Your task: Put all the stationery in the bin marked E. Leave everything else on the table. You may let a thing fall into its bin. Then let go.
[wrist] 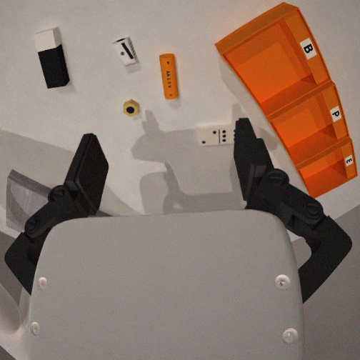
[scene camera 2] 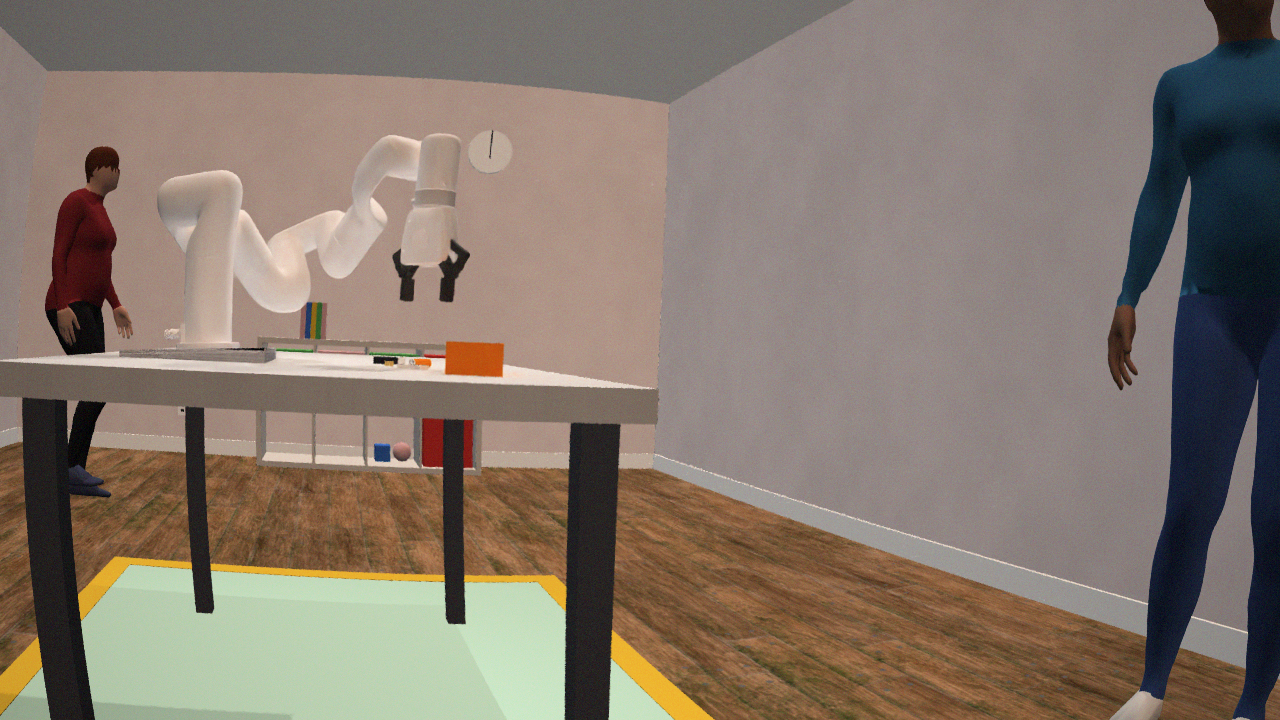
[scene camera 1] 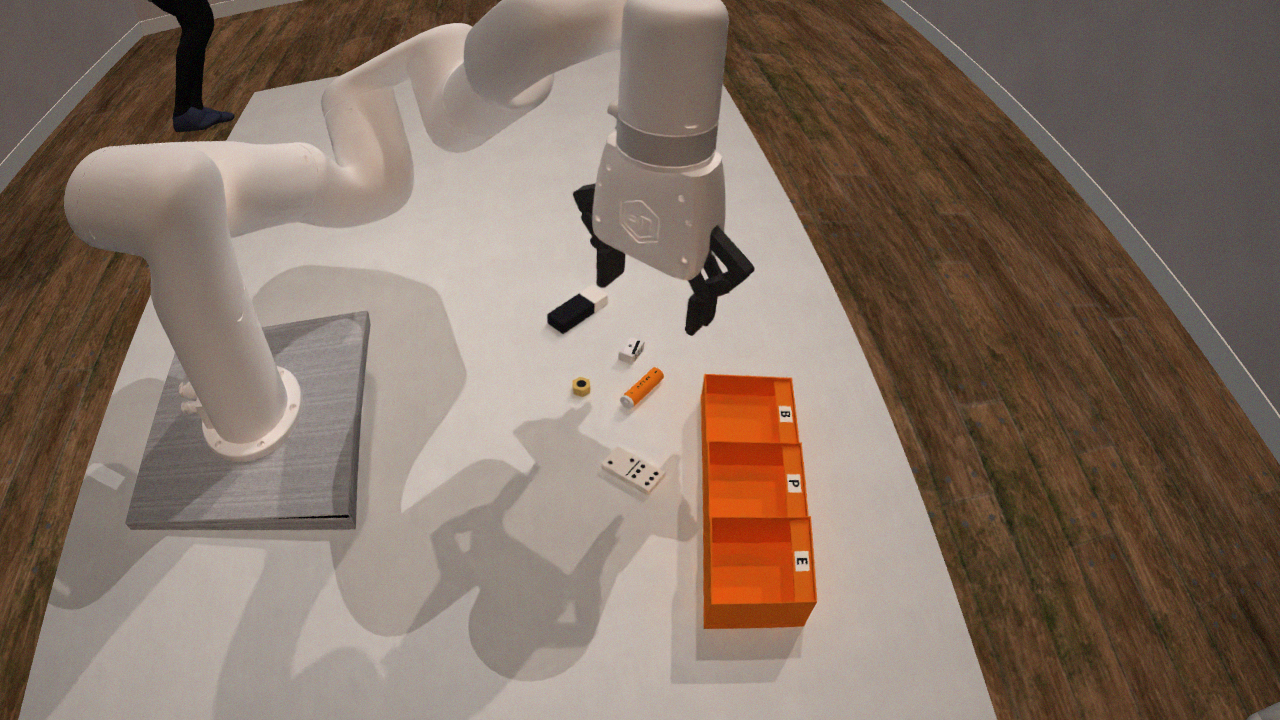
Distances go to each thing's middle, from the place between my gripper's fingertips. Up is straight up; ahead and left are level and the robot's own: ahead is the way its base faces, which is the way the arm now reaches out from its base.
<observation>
I see the orange battery [scene camera 1: 637, 392] 11 cm below my hand. Round my hand: orange three-part bin [scene camera 1: 759, 572]: 8 cm ahead, 14 cm to the right, 9 cm below; white domino [scene camera 1: 634, 471]: 2 cm behind, 10 cm to the right, 11 cm below.
</observation>
